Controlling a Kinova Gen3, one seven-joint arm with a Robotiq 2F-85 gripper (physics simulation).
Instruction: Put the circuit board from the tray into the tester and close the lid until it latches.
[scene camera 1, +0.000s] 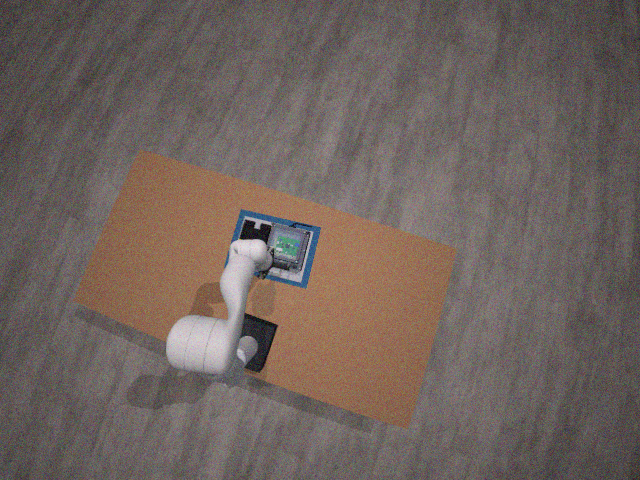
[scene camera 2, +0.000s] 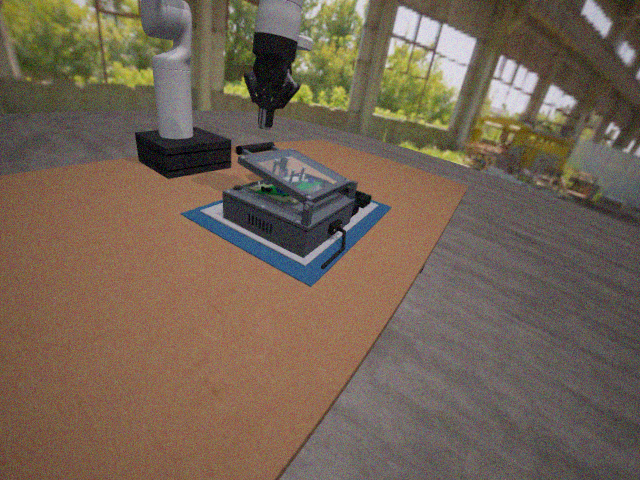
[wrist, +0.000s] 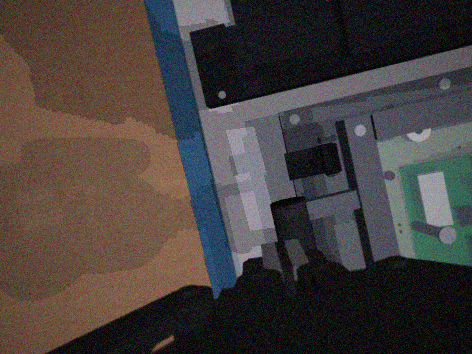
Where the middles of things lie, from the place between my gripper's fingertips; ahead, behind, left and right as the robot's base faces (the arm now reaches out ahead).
Labels:
Right now my hand is 100 mm short of the clear lid (scene camera 2: 304, 179), 50 mm above it and 10 mm to the left of it.

